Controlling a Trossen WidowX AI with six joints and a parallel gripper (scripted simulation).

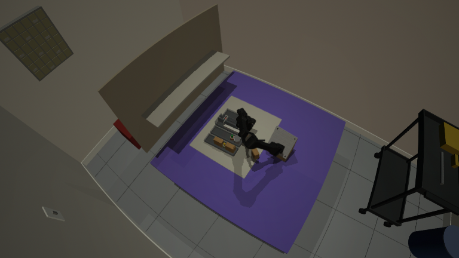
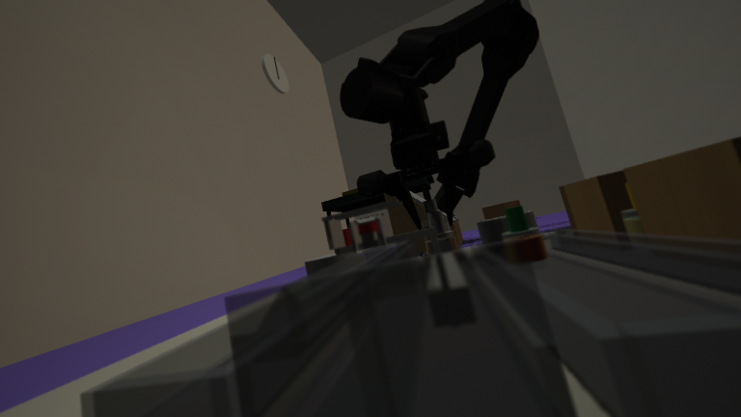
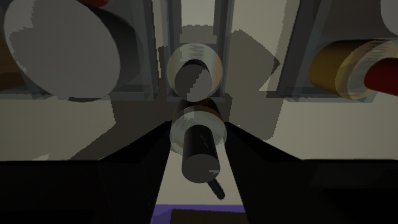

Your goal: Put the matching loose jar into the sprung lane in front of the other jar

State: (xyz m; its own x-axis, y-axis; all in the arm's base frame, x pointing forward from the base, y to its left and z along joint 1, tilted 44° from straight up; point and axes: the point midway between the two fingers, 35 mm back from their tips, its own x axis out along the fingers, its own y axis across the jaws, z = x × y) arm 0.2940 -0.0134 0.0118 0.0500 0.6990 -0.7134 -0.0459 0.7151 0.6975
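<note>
Right now my gripper tip is 80 mm past the black bar, 50 mm above it and 10 mm to the left of it. From my gripper tip the other things lie so: cardboard box (140 mm behind, 110 mm to the left, 20 mm below).
</note>
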